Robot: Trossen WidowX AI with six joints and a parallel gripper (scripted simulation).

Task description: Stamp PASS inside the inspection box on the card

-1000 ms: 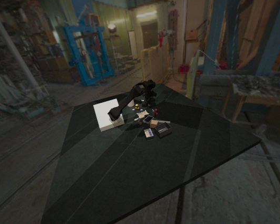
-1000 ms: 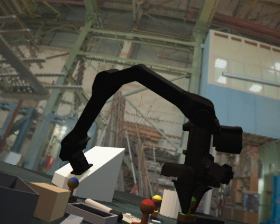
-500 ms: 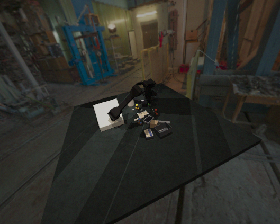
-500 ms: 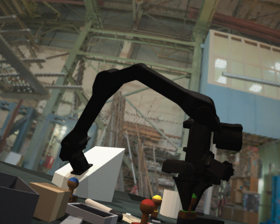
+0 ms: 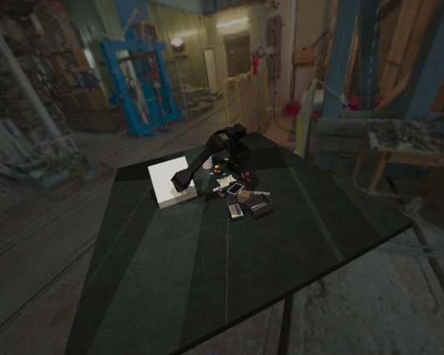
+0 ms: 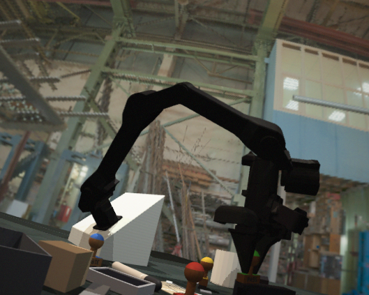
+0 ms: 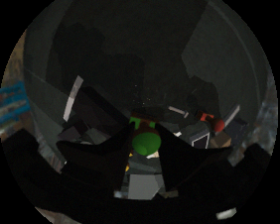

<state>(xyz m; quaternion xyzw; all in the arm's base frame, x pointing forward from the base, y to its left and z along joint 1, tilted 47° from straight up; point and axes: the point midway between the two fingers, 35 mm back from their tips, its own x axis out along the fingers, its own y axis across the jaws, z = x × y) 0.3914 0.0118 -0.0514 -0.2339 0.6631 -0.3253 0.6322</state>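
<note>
The dark ink pad lies 180 mm to the right of my gripper tip, 120 mm behind it and 50 mm below it. Also, from my gripper tip: yellow-topped stamp 120 mm behind, 50 mm to the left, 40 mm below; cream card 110 mm behind, 60 mm below, 50 mm to the right; green-knobbed stamp right at my gripper tip.
</note>
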